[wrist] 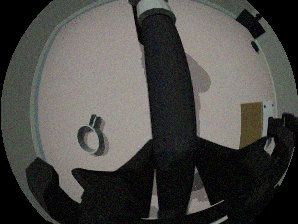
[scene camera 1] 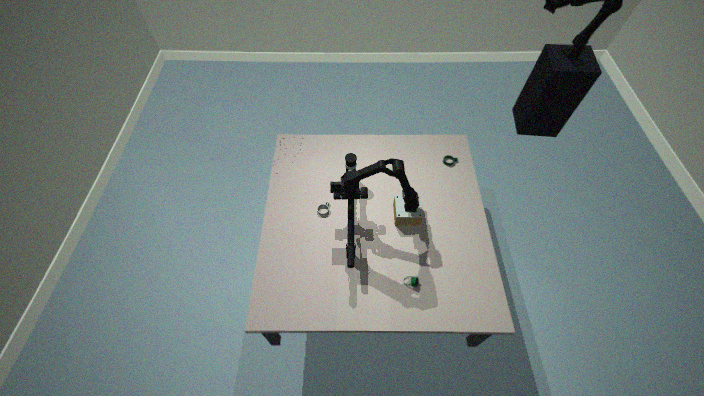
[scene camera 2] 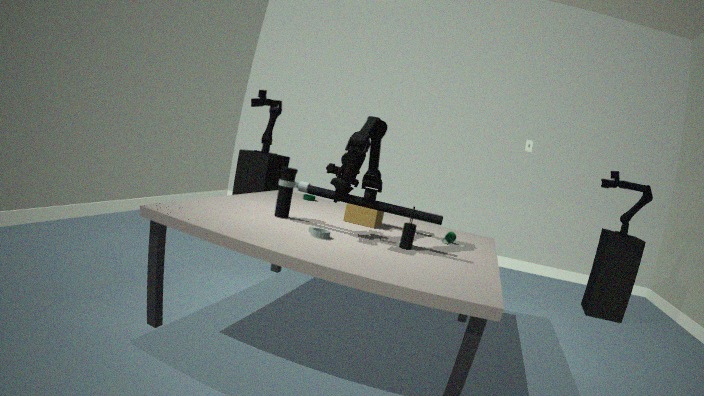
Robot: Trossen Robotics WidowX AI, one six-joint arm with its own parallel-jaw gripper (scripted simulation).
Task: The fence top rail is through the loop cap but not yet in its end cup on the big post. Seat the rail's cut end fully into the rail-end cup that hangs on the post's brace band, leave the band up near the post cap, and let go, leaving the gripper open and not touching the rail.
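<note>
You'd find my gripper (scene camera 2: 336, 201) there, and the wrist view has the gripper (wrist: 171, 140) too. There's also a top rail (scene camera 2: 347, 198), and you get the rail (wrist: 173, 124) from the wrist as well.
</note>
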